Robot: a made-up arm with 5 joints.
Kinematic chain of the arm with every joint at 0, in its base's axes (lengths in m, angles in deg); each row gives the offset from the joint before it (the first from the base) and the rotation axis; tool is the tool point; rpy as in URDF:
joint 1: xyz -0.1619 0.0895 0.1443 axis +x
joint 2: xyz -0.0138 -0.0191 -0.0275 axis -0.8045 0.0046 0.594
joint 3: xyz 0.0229 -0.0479 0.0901 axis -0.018 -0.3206 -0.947
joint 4: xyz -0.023 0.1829 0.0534 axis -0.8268 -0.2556 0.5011
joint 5: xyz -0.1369 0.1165 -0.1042 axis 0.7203 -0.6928 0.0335
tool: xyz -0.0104 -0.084 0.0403 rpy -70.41 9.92 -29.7
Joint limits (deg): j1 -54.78..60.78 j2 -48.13..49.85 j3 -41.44..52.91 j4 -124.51..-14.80 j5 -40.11..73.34
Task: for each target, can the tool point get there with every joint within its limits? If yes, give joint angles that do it. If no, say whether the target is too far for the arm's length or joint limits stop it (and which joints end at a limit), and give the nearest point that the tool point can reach.
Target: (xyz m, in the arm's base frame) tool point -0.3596 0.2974 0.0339
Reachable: yes | joints -17.83 34.31 9.81 -42.76 23.46
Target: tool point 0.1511 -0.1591 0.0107
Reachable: no: joint limits stop it (at a limit: joint 1, joint 2, joint 3, joint 5) | nearest point 0.0797 -0.2415 0.1682 | short by 0.192 m
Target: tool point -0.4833 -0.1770 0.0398
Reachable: no: joint limits stop it (at a limit: joint 1, joint 2, joint 3, joint 4) | nearest point -0.4504 -0.0074 0.1301 | short by 0.195 m
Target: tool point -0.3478 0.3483 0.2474
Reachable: yes | joints -13.71 -2.71 -13.94 -63.54 36.00
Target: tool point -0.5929 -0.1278 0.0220
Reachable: no: joint limits stop it (at a limit: joint 1, joint 2, joint 3) | nearest point -0.4636 0.0094 0.1180 | short by 0.212 m
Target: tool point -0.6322 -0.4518 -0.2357
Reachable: no: too far | nearest point -0.3806 0.0259 -0.0381 | short by 0.575 m
